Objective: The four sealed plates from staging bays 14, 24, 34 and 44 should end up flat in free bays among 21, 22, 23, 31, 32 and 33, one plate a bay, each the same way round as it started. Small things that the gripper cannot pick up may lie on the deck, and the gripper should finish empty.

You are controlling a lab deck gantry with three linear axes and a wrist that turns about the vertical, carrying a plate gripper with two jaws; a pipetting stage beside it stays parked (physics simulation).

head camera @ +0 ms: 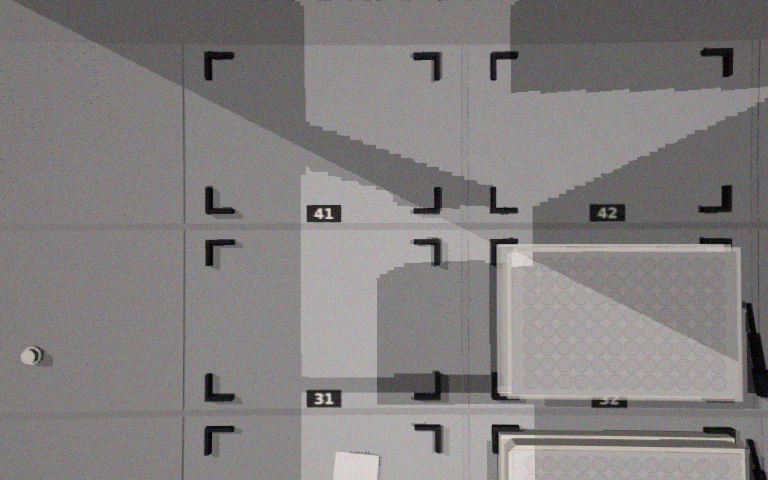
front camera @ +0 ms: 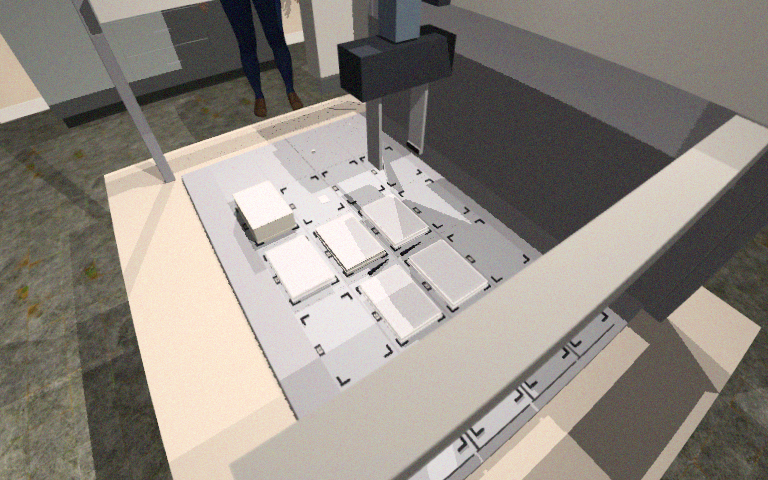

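Pixels of known places: gripper, fingertip midpoint: [front camera: 395, 157]; robot's base, link origin: [front camera: 237, 209].
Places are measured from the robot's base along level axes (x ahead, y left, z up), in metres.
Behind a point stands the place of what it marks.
My gripper [front camera: 394, 159] {x 0.228, y 0.257, z 0.160 m} is open and empty, raised above the far part of the deck in the front view; it does not show in the head view. A pale sealed plate [front camera: 394, 219] {x 0.235, y 0.254, z 0.014 m} [head camera: 620, 325] {x 0.227, y 0.256, z 0.014 m} lies flat in bay 32. Another plate [front camera: 350, 240] {x 0.233, y 0.150, z 0.014 m} [head camera: 628, 464] {x 0.230, y 0.182, z 0.014 m}, thicker-looking in the front view, is in bay 22; its lower part is cut off in the head view. In the front view, a plate [front camera: 447, 271] {x 0.396, y 0.253, z 0.015 m} lies in bay 33 and a plate [front camera: 399, 302] {x 0.399, y 0.145, z 0.014 m} in bay 23. Bay 31 [head camera: 323, 398] {x 0.064, y 0.211, z 0.000 m} holds no plate. The staging bays are largely hidden behind the front beam.
A tall white block [front camera: 264, 206] {x 0.078, y 0.044, z 0.042 m} and a white plate [front camera: 300, 263] {x 0.230, y 0.046, z 0.014 m} stand in the left row. A small white card [front camera: 323, 199] {x 0.083, y 0.170, z 0.001 m} [head camera: 355, 466] {x 0.082, y 0.173, z 0.001 m} lies in bay 21, and a small cap [front camera: 313, 151] {x -0.097, y 0.237, z 0.002 m} [head camera: 32, 355] {x -0.097, y 0.239, z 0.004 m} beyond the bays. Two black pens [front camera: 410, 247] {x 0.307, y 0.239, z 0.005 m} [head camera: 757, 353] {x 0.306, y 0.239, z 0.005 m} lie between the plates.
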